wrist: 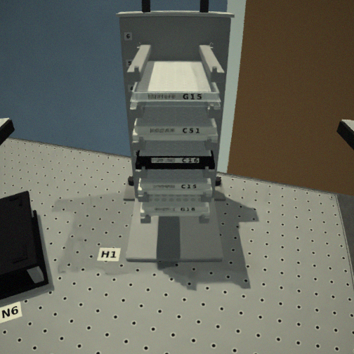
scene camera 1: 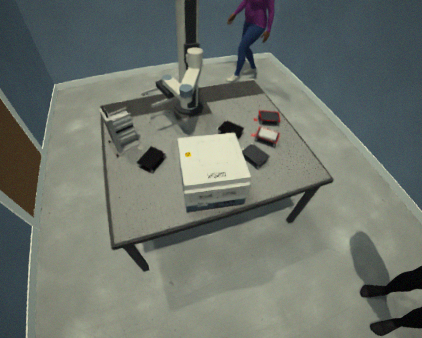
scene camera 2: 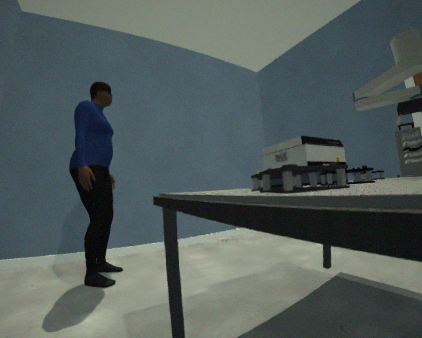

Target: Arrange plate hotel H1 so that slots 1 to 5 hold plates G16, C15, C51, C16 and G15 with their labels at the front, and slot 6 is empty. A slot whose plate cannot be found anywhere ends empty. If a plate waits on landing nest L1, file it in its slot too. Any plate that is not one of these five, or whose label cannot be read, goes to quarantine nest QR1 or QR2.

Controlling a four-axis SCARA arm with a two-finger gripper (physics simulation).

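Observation:
Hotel H1 (scene camera 1: 113, 131) (scene camera 2: 401, 152) (wrist: 172, 31) stands at the table's left back. In the wrist view, from bottom to top, plates G16 (wrist: 174, 209), C15 (wrist: 172, 187), black-framed C16 (wrist: 175, 161), C51 (wrist: 175, 131) and G15 (wrist: 175, 97) lie in slots 1 to 5, labels to the front. The top rails, slot 6, are empty. My gripper (scene camera 1: 148, 99) (wrist: 175, 101) is open and empty, fingers spread wide in front of the hotel. A red nest (scene camera 1: 269, 117) shows bare; another red nest (scene camera 1: 267, 142) holds a white plate (scene camera 1: 268, 134). Their labels are unreadable.
Black nest N6 (scene camera 1: 151, 159) (wrist: 17, 240) lies beside H1. A black nest (scene camera 1: 231, 129) and a dark grey nest (scene camera 1: 255, 155) lie near a big white instrument (scene camera 1: 215, 160) (scene camera 2: 305, 154) on the table (scene camera 1: 145, 215). People (scene camera 1: 257, 15) (scene camera 2: 94, 135) stand off the table.

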